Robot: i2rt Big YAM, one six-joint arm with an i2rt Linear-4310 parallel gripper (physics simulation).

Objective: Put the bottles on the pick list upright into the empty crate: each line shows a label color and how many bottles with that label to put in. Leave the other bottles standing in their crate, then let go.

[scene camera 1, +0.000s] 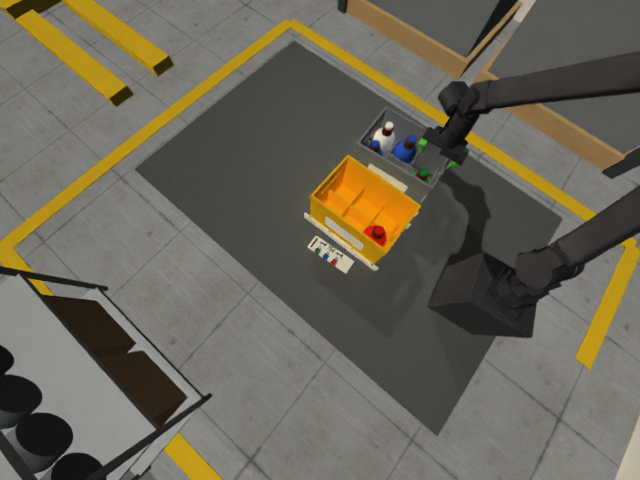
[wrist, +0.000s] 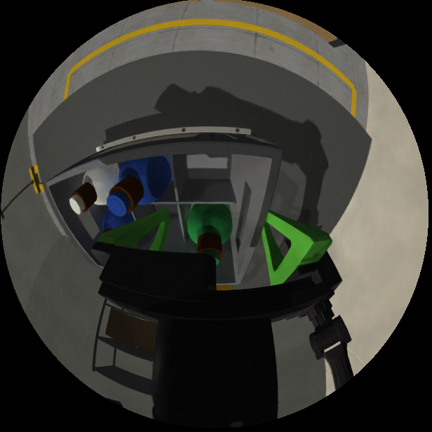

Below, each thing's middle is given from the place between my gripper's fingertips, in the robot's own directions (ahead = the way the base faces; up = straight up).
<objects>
Right now my hand is 1 cm past the green bottle (wrist: pixel 209 225), 7 cm to the right of it and 6 cm above it.
</objects>
